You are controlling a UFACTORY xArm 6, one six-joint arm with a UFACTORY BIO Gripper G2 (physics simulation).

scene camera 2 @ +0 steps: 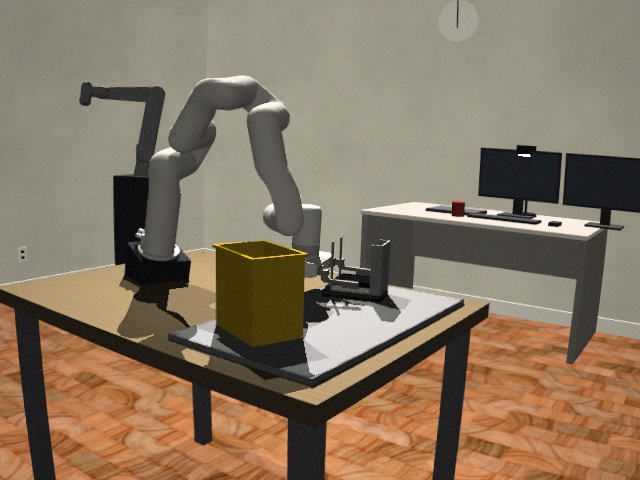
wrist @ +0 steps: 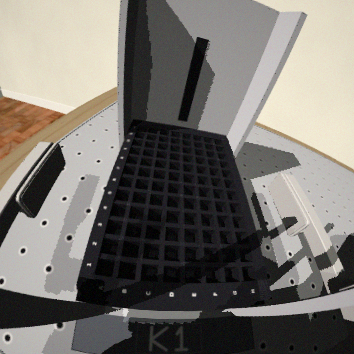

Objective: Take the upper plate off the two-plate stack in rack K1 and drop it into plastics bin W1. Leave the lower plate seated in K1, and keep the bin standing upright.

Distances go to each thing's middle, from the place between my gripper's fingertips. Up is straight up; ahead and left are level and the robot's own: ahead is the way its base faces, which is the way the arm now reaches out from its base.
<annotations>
Right now the black gridded plate [wrist: 173, 231] is 10 mm behind my hand and 10 mm below it. Also, from my hand: yellow plastics bin [scene camera 2: 259, 285] 100 mm behind, 400 mm to the right, 40 mm above.
</annotations>
